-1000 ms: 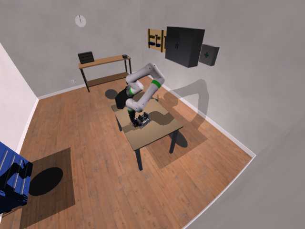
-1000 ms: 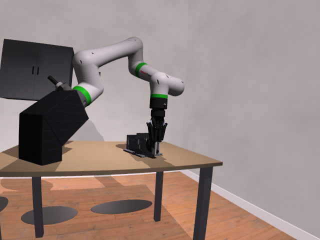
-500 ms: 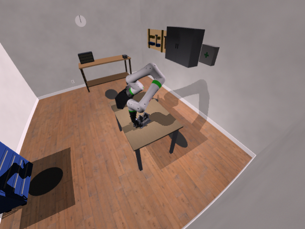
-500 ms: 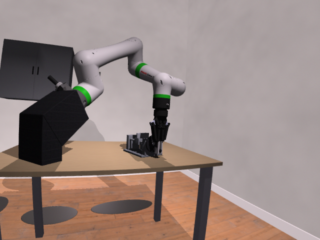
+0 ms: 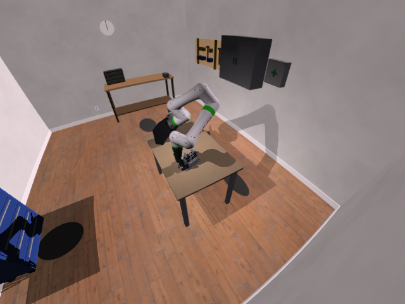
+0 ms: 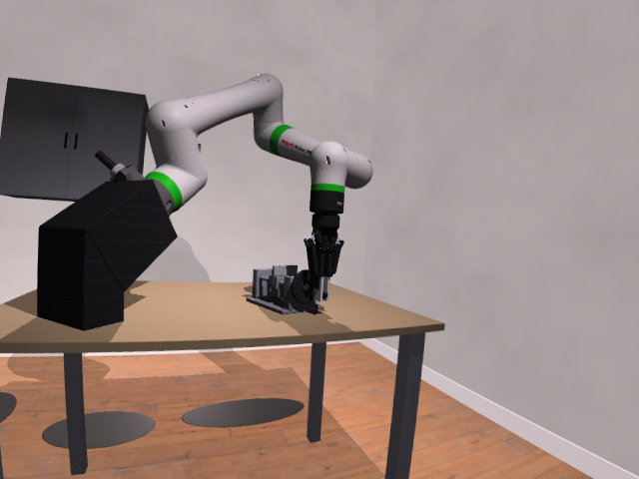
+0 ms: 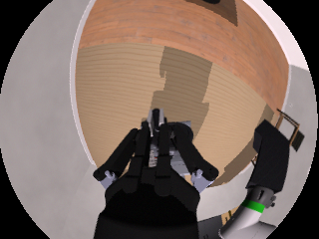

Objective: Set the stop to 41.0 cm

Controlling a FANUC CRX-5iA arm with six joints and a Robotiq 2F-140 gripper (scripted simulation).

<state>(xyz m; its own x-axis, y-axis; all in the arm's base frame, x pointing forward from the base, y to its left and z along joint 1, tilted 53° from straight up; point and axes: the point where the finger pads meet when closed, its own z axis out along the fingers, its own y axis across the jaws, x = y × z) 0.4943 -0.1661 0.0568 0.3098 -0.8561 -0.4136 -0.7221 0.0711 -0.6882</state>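
My hand is 10 mm to the right of the black handwheel, 10 mm past it and 10 mm above it. Also, from my hand: grey stop: 120 mm to the left, 70 mm behind, 20 mm above.
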